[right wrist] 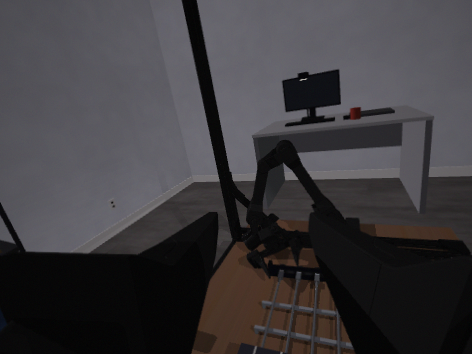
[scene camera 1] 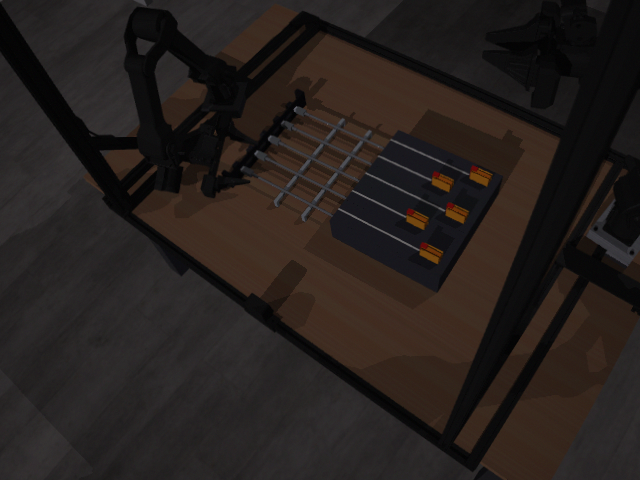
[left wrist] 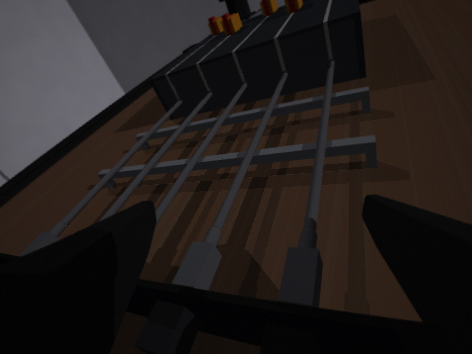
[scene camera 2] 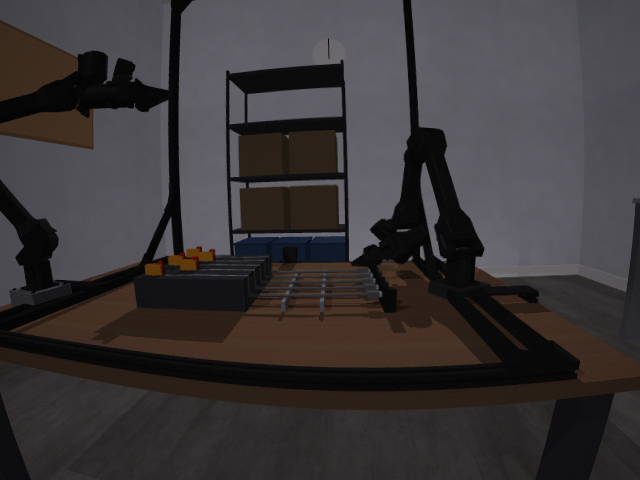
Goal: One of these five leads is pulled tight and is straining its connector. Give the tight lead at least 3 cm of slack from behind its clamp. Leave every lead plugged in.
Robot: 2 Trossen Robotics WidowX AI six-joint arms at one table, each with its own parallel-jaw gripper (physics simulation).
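Pixels of known places: left gripper, fingertip midpoint: (right wrist: 283, 271) (scene camera 1: 254, 162) (left wrist: 259, 208) (scene camera 2: 358, 261); right gripper, fingertip midpoint: (right wrist: 263, 221) (scene camera 1: 484, 45) (scene camera 2: 170, 94); left arm's base at its link origin: (scene camera 1: 224, 95) (scene camera 2: 459, 282); right arm's base at its link origin: (scene camera 1: 623, 227) (left wrist: 242, 18) (scene camera 2: 40, 286).
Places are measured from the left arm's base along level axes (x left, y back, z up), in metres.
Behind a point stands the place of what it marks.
Five grey leads run from plugs on a black rail (scene camera 1: 299, 97) @(z 0.015, x -0.013, y -0.200 m) (scene camera 2: 388, 300) @(z -0.003, x 0.008, y -0.203 m) (left wrist: 360, 321) @(z 0.017, x -0.243, y -0.089 m) over two low grey bars to a dark box (scene camera 1: 372, 232) @(z 0.039, x -0.389, y -0.421 m) (scene camera 2: 191, 291) (left wrist: 260, 65) @(z 0.015, x -0.268, y -0.378 m). Thin pale lines cross its top to orange blocks with red ends. I cannot tell which lead is tight. My left gripper (scene camera 1: 250, 161) @(z 0.025, x -0.225, y -0.137 m) (left wrist: 259, 208) @(z 0.025, x -0.225, y -0.137 m) is open low at the rail. In the left wrist view two plugs, one lighter (left wrist: 199, 265) @(z 0.003, x -0.187, y -0.137 m) and one darker (left wrist: 301, 275) @(z 0.003, x -0.232, y -0.116 m), show between its fingers; the left finger hides part of other leads. My right gripper (scene camera 1: 485, 44) @(z 0.456, x -0.313, y -0.584 m) (scene camera 2: 168, 94) @(z 0.456, x -0.313, y -0.584 m) is partly open, empty, high and away from the leads.
The grey bars (scene camera 1: 279, 198) @(z -0.007, x -0.295, y -0.203 m) (left wrist: 350, 145) @(z -0.007, x -0.289, y -0.198 m) stand on the table between rail and box. A black frame (scene camera 1: 356, 386) (scene camera 2: 258, 373) borders the table, with upright posts. A shelf rack (scene camera 2: 345, 206) stands behind the table. A desk (right wrist: 345, 131) with a monitor (right wrist: 312, 91) stands beyond.
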